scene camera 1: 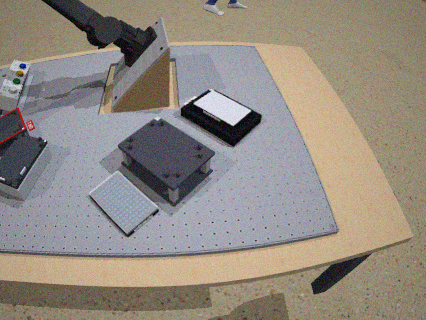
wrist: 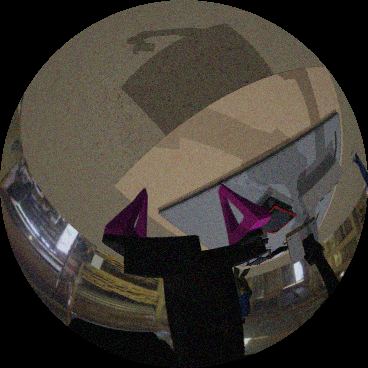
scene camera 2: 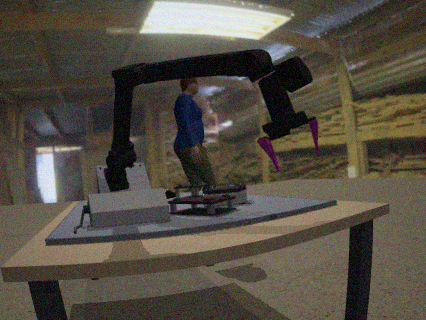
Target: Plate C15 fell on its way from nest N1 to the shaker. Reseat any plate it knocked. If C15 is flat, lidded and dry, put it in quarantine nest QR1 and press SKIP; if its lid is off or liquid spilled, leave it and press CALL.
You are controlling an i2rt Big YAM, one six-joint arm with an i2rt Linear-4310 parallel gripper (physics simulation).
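Frame: origin at the arm's base, x ahead, y left, z up, level; metres.
Seen in the pictures: gripper, fingertip midpoint: (wrist: 183,189) (scene camera 2: 299,163); arm's base, link origin: (scene camera 1: 141,47) (wrist: 308,243) (scene camera 2: 116,179).
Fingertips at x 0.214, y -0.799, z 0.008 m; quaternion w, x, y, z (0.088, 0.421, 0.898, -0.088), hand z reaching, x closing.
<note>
Pixels of each thing's top centre, then the offset from my fingertips to it. "pt": a spot on its surface instead. Level surfaces: height alone.
- grey perforated mat, surface height: dz -0.119 m
- white-topped plate, top centre: (scene camera 1: 222,106) dz -0.082, dx +0.026, dy +0.966 m
- black block, top centre: (scene camera 1: 222,109) dz -0.090, dx +0.026, dy +0.966 m
- red-outlined dark nest, top centre: (scene camera 2: 200,196) (wrist: 275,223) dz -0.073, dx -0.060, dy +0.349 m
- button box, top centre: (scene camera 2: 124,191) (scene camera 1: 10,74) (wrist: 328,193) dz -0.035, dx -0.291, dy +0.351 m
- grey block with a dark top, surface spot: (scene camera 1: 22,162) pt dz -0.064, dx +0.099, dy +0.463 m
A pale plate with a grid of wells (scene camera 1: 124,201) lies on the grey perforated mat (scene camera 1: 280,200) (scene camera 2: 285,209), beside a dark raised stand (scene camera 1: 167,150). Its label is not readable, and I cannot tell whether it is lidded or dry. A white-topped plate (scene camera 1: 223,107) rests on a black block (scene camera 1: 232,136). A red-outlined dark nest (scene camera 1: 22,120) (wrist: 285,210) is at the left in scene camera 1. The button box (scene camera 1: 15,80) (scene camera 2: 129,207) shows blue, yellow and green buttons in scene camera 1. My gripper (scene camera 2: 298,161) (wrist: 183,189) is open and empty, high above the table's right side in scene camera 2.
A grey block with a dark top (scene camera 1: 22,162) stands near the red-outlined nest. The arm's slanted mount (scene camera 1: 145,82) rises behind the stand. The wooden table edge (scene camera 1: 350,170) (scene camera 2: 200,255) surrounds the mat. A person in blue (scene camera 2: 189,122) stands beyond the table.
</note>
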